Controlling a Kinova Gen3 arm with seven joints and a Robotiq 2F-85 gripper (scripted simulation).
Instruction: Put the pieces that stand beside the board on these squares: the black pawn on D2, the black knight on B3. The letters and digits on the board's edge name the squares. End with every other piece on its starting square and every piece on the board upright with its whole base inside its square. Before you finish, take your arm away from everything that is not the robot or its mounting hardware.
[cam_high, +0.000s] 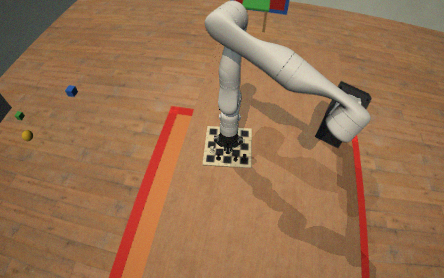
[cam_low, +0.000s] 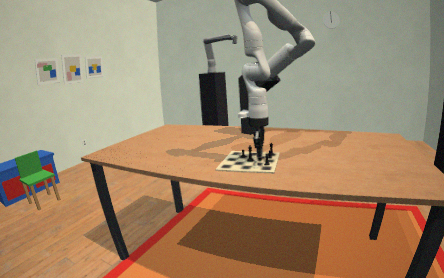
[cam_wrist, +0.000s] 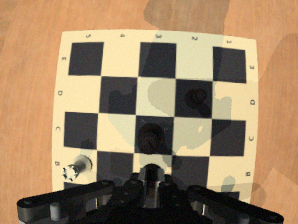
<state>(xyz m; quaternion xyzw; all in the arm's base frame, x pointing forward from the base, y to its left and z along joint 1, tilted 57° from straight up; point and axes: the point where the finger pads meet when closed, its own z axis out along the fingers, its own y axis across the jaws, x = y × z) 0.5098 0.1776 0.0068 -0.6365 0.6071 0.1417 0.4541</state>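
The chessboard lies 4 cm to the right of my hand, 4 cm below it and 1 cm ahead of it. Round my hand: pale piece (7 cm ahead, 2 cm to the left, 2 cm below).
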